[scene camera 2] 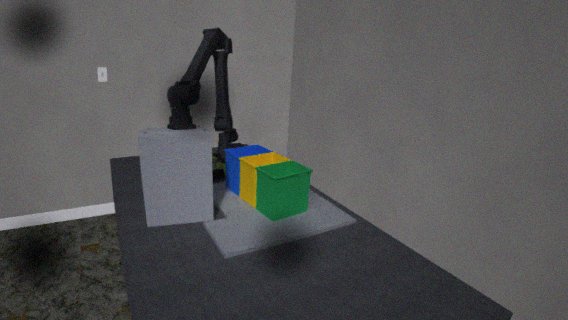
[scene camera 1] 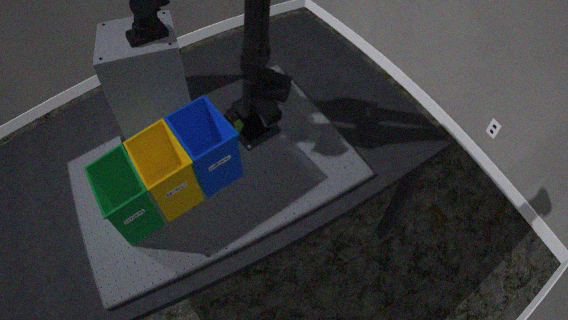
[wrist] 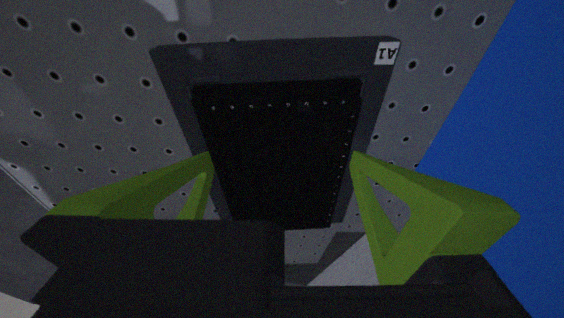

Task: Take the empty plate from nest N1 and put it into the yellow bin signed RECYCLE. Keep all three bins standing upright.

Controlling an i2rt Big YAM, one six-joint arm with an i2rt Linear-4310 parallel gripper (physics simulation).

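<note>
An empty black plate with small marks along its edges lies in a dark grey nest tagged A1. My gripper is open. Its green fingertips stand on either side of the plate's long sides, with nothing between them; their exact height over the rim is hard to tell. The yellow bin stands upright between the blue bin and the green bin, both upright. The bins' signs are blurred. In scene camera 2 the blue bin partly hides the gripper.
The bins stand in a close row on a light perforated board. The blue bin is nearest the nest and close beside the right finger in the wrist view. A pale pedestal bearing the arm's base stands behind the row.
</note>
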